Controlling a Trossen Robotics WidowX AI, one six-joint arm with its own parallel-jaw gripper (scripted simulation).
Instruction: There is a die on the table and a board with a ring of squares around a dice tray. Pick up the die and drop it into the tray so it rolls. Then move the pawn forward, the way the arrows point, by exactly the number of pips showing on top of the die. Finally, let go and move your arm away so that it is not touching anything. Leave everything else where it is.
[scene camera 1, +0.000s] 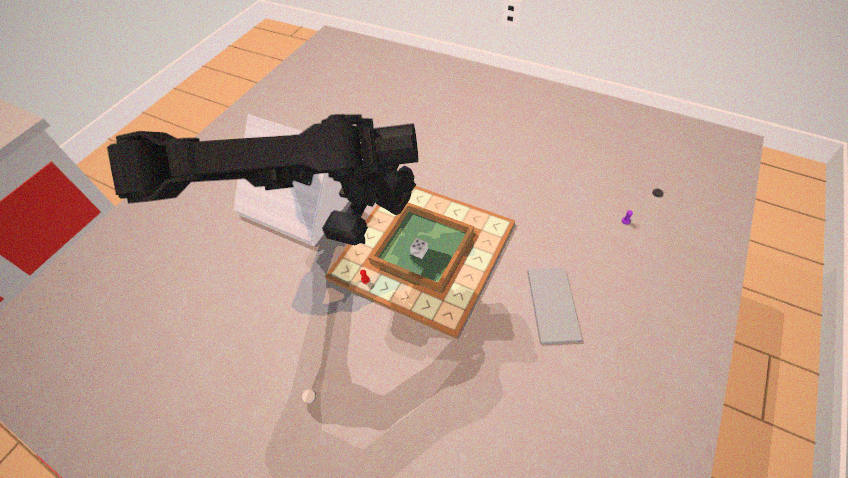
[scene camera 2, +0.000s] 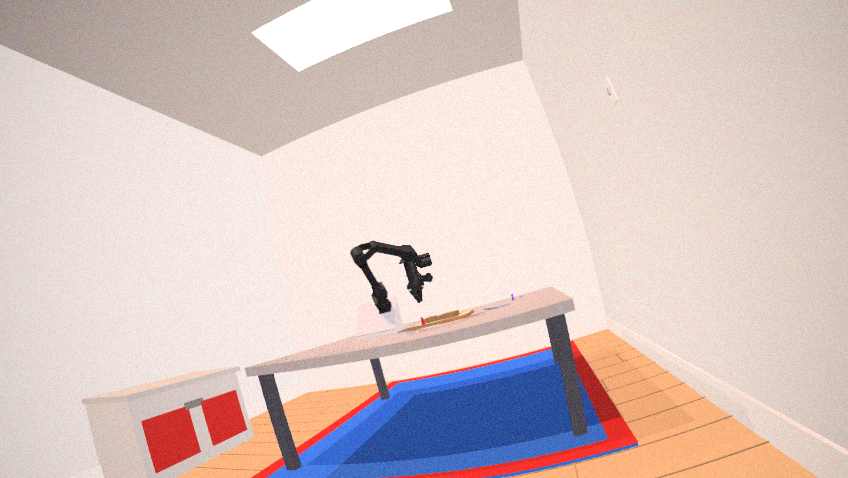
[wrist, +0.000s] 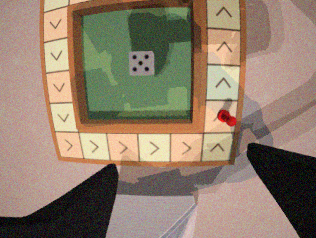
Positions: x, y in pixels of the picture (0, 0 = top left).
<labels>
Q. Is my gripper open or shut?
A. Open.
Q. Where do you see my gripper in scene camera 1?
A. At 372, 222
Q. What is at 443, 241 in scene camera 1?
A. A dice tray.
</labels>
